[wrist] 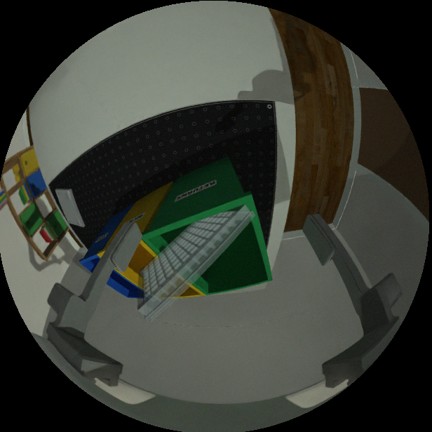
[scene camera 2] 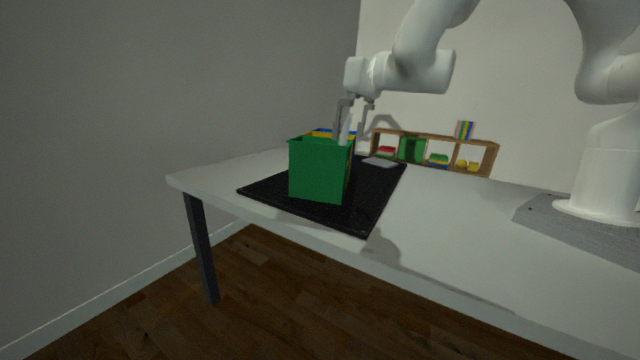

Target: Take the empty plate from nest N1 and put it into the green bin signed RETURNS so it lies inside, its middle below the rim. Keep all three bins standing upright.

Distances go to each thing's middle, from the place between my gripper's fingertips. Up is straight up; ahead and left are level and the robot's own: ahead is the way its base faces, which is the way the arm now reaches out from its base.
The clear gridded plate (wrist: 177,265) lies 3 cm ahead of my hand and 4 cm to the right of it. The rest, counted from my hand: green bin (scene camera 2: 318,167) (9 cm ahead, 2 cm to the right, 11 cm below); then blue bin (wrist: 90,259) (14 cm ahead, 27 cm to the right, 11 cm below); then yellow bin (wrist: 143,211) (11 cm ahead, 15 cm to the right, 11 cm below).
